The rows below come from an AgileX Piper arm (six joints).
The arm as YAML. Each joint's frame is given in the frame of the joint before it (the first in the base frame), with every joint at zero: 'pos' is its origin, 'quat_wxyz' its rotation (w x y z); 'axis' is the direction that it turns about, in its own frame. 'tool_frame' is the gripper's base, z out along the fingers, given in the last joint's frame.
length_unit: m
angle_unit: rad
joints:
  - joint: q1
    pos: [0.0, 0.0, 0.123]
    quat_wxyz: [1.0, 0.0, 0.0, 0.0]
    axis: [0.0, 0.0, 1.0]
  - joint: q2
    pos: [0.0, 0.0, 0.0]
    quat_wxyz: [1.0, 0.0, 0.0, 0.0]
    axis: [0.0, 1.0, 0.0]
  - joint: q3
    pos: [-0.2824, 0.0, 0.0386]
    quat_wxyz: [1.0, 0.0, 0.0, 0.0]
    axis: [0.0, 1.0, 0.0]
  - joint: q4
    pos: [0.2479, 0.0, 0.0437]
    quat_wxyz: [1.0, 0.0, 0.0, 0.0]
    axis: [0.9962, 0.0, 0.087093]
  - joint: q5
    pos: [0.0, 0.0, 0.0]
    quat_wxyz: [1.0, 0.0, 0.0, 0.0]
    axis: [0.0, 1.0, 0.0]
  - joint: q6
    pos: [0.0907, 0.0, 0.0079]
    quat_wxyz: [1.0, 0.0, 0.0, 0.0]
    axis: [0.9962, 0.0, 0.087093]
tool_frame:
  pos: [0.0, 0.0, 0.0]
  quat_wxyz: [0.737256, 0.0, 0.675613, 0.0]
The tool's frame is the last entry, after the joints.
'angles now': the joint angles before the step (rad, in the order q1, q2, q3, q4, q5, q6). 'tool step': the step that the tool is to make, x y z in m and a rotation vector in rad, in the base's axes. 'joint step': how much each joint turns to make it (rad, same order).
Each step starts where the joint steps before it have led.
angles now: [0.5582, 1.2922, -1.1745, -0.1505, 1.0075, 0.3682]
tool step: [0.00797, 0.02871, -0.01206, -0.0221, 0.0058, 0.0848]
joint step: [0.0747, 0.0799, -0.0251, -0.0135, -0.0386, -0.0039]
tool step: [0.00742, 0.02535, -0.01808, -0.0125, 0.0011, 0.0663]
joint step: [0.0541, 0.0769, -0.0039, -0.0106, -0.0653, 0.0001]
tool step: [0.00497, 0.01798, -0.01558, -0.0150, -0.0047, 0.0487]
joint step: [0.0360, 0.0590, 0.0000, -0.0166, -0.0537, -0.0001]
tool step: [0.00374, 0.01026, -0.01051, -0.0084, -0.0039, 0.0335]
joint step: [0.0158, 0.0382, 0.0000, -0.0055, -0.0377, -0.0108]
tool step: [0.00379, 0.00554, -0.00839, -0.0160, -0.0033, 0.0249]
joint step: [0.0054, 0.0290, 0.0000, -0.0084, -0.0232, -0.0148]
